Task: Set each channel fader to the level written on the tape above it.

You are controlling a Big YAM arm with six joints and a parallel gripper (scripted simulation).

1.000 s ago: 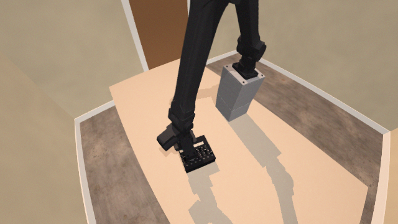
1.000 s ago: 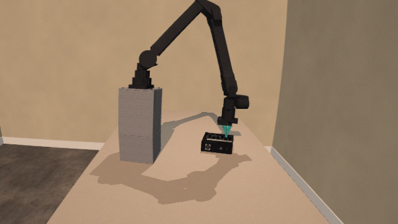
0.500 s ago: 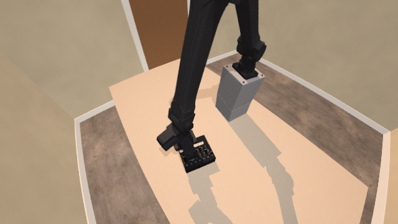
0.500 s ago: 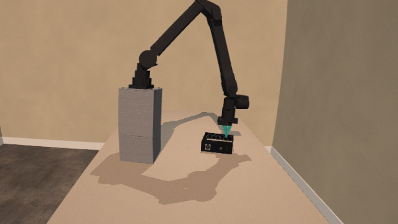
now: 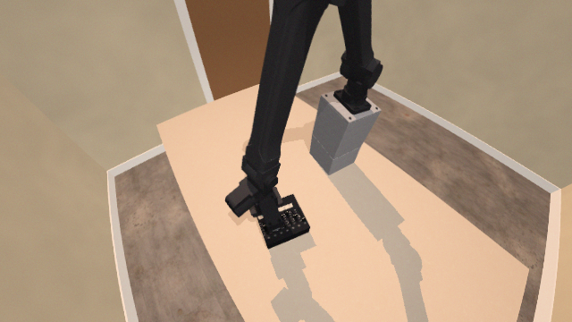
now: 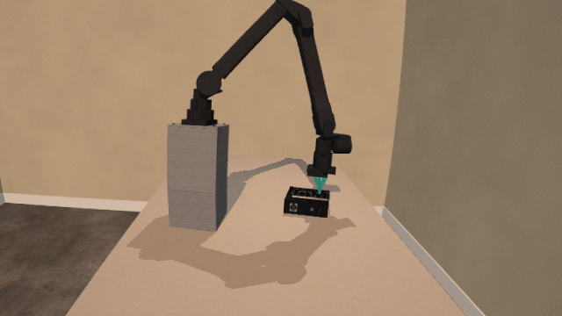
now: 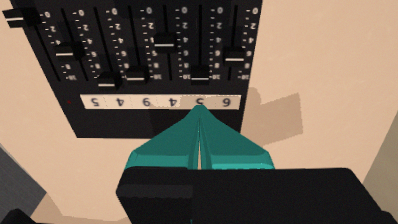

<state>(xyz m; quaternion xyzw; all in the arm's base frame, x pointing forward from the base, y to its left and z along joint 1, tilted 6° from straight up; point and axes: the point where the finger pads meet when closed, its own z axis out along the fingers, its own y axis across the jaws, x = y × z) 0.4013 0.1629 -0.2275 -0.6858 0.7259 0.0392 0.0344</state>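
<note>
The channel 2 fader cap lies 20 mm to the left of my hand and 20 mm below it. Also, from my hand: channel 4 fader cap (40 mm behind, 30 mm to the left, 20 mm below); channel 3 fader cap (20 mm behind, 50 mm to the left, 20 mm below); channel 1 fader cap (20 mm ahead, 40 mm to the left, 20 mm below).
</note>
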